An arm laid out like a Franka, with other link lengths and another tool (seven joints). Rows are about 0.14 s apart.
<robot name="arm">
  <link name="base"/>
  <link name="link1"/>
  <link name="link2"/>
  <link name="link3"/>
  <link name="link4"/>
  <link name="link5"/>
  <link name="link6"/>
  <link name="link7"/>
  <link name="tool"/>
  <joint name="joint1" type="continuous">
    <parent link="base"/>
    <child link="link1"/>
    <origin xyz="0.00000 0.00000 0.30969" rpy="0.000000 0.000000 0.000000"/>
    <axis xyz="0 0 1"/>
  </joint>
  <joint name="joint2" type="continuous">
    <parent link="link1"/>
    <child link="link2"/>
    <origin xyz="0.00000 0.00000 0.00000" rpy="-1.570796 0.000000 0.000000"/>
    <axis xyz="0 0 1"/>
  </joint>
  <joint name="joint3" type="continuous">
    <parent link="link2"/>
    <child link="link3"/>
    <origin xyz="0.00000 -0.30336 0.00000" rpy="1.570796 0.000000 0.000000"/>
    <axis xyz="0 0 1"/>
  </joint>
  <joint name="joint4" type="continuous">
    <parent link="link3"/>
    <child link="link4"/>
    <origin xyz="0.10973 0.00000 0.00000" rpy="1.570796 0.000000 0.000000"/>
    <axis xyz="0 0 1"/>
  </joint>
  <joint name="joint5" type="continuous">
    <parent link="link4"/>
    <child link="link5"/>
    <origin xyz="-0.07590 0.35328 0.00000" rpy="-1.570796 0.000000 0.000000"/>
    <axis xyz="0 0 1"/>
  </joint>
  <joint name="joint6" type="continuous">
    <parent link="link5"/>
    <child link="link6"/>
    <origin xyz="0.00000 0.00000 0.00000" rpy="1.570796 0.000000 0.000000"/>
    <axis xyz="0 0 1"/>
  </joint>
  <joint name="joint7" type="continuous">
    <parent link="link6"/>
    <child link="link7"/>
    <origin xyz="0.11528 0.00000 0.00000" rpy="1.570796 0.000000 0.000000"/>
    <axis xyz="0 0 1"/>
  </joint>
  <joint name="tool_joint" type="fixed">
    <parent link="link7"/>
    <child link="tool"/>
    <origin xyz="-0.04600 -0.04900 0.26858" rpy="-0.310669 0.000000 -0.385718"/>
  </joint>
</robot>
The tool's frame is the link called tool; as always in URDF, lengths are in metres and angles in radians. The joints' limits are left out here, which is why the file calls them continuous.
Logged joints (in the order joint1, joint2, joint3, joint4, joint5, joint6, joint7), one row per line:
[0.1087 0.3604 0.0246 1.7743 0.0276 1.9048 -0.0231]
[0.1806 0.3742 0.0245 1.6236 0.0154 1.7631 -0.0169]
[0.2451 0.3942 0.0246 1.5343 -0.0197 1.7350 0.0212]
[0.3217 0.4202 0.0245 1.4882 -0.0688 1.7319 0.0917]
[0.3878 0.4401 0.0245 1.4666 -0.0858 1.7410 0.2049]
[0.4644 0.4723 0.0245 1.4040 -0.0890 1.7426 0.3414]
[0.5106 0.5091 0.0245 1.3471 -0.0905 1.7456 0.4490]
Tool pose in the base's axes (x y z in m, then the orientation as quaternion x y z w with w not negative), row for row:
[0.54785 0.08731 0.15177 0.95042 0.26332 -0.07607 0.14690]
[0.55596 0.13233 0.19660 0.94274 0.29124 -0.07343 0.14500]
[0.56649 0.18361 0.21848 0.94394 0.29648 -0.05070 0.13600]
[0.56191 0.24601 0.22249 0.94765 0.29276 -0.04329 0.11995]
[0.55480 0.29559 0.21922 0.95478 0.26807 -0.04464 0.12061]
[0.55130 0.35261 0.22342 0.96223 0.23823 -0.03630 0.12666]
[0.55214 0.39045 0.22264 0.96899 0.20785 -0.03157 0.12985]
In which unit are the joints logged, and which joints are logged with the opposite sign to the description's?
The joints are logged in radians. Opposite sign: joint3, joint4, joint5.
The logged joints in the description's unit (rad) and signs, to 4 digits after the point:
[0.1087 0.3604 -0.0246 -1.7743 -0.0276 1.9048 -0.0231]
[0.1806 0.3742 -0.0245 -1.6236 -0.0154 1.7631 -0.0169]
[0.2451 0.3942 -0.0246 -1.5343 0.0197 1.7350 0.0212]
[0.3217 0.4202 -0.0245 -1.4882 0.0688 1.7319 0.0917]
[0.3878 0.4401 -0.0245 -1.4666 0.0858 1.7410 0.2049]
[0.4644 0.4723 -0.0245 -1.4040 0.0890 1.7426 0.3414]
[0.5106 0.5091 -0.0245 -1.3471 0.0905 1.7456 0.4490]

